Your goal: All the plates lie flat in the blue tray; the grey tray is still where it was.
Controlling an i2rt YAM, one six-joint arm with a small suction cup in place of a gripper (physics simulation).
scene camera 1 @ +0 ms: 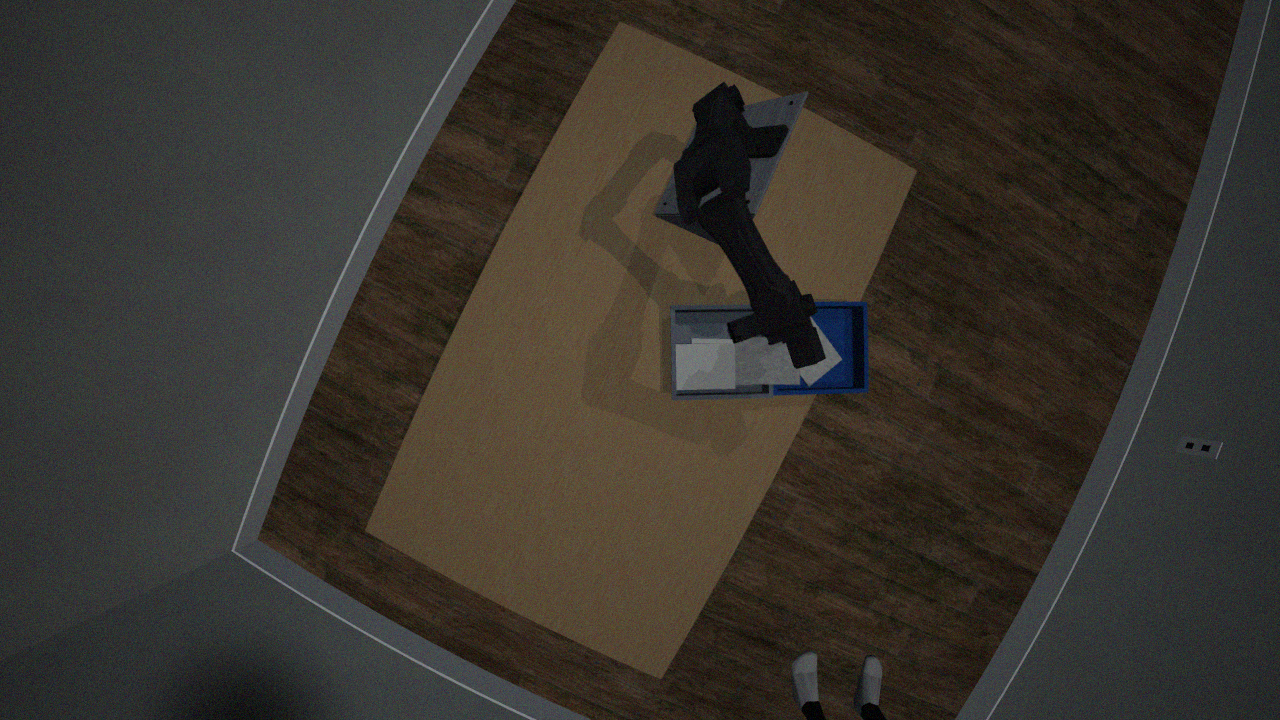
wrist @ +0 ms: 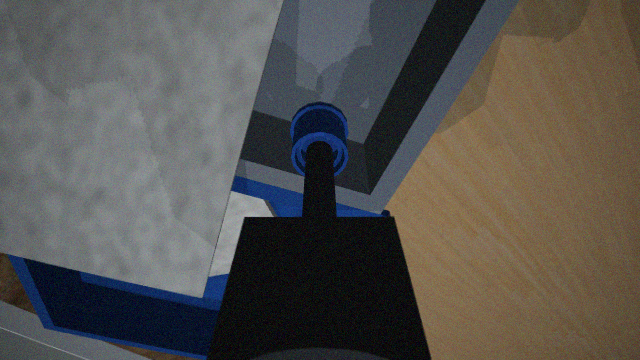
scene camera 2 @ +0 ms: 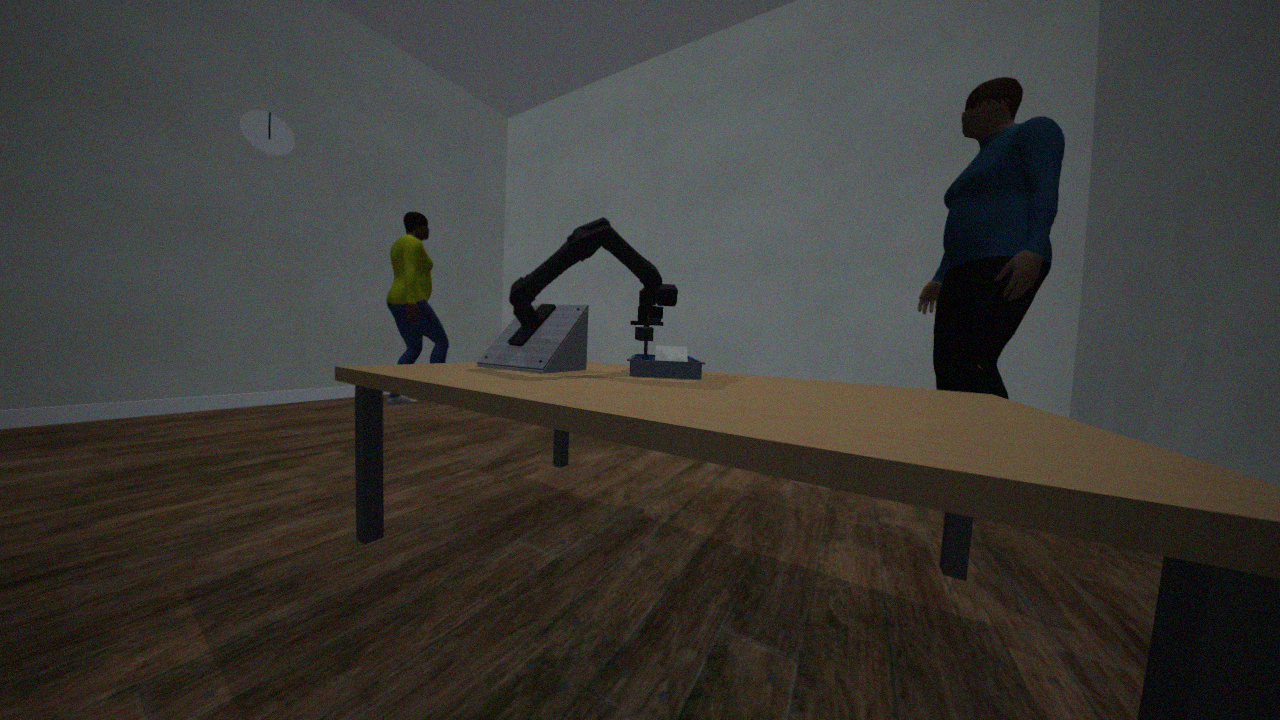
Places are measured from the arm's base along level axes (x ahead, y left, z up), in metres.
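Pixels of known places: hand at its tool point: (wrist: 319, 129); arm's base at its link origin: (scene camera 2: 533, 325).
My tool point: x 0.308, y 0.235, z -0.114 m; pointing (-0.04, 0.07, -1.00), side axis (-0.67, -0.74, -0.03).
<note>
Ahead of a thing's pixels: the offset from my tool point to its top centre. Level surfaces: height alone.
A grey tray {0.106 m ahead, 0.051 m right, 0.020 m up} (scene camera 1: 675, 350) (wrist: 440, 88) and a blue tray {0.017 m back, 0.162 m left, 0.020 m up} (scene camera 1: 862, 349) (wrist: 138, 310) stand side by side on the table. A white plate {0.154 m ahead, 0.066 m right, 0.015 m down} (scene camera 1: 702, 366) lies in the grey tray. A mottled grey plate (scene camera 1: 769, 362) (wrist: 157, 135) lies tilted across the wall between the two trays. Another white plate {0.008 m back, 0.153 m left, 0.021 m down} (scene camera 1: 826, 362) (wrist: 242, 211) lies in the blue tray, partly under the mottled one. My suction cup (wrist: 318, 135) (scene camera 2: 643, 349) hangs over a bare corner of the grey tray, beside the mottled plate, touching nothing. In the overhead view the arm hides it.
The arm's grey wedge-shaped base (scene camera 1: 776, 116) (scene camera 2: 547, 340) stands on the table {0.030 m down} (scene camera 1: 547, 465) behind the trays. One person in yellow (scene camera 2: 412, 286) is beyond the table and one in blue (scene camera 2: 997, 232) stands at its right; their shoes (scene camera 1: 835, 682) show overhead.
</note>
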